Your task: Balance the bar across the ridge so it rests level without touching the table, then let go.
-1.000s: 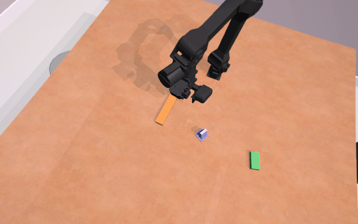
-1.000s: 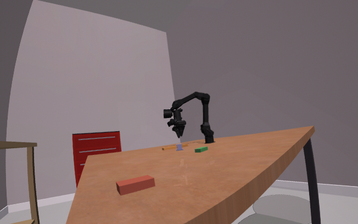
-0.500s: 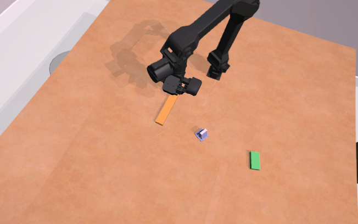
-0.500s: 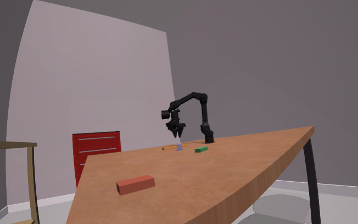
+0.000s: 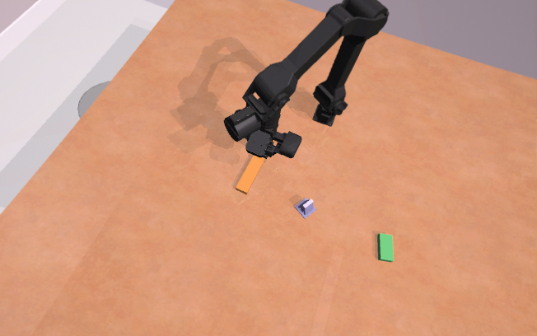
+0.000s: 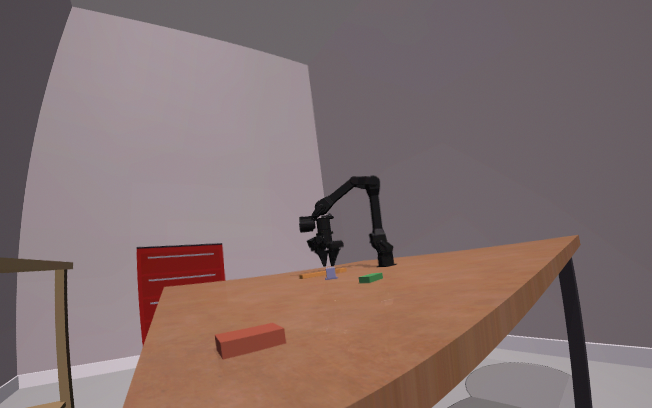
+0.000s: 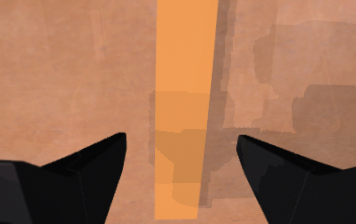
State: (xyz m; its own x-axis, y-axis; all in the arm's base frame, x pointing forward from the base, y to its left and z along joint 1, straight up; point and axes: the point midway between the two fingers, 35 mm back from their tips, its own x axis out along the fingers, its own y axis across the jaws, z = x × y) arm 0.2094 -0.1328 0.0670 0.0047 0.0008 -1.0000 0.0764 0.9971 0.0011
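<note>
The orange bar lies 30 mm ahead of my gripper tip and 20 mm below it. Also, from my gripper tip: green block: 390 mm to the left, 130 mm ahead, 20 mm below; white ridge: 170 mm to the left, 110 mm ahead, 10 mm above; red block: 630 mm to the left, 530 mm ahead, 20 mm below.
</note>
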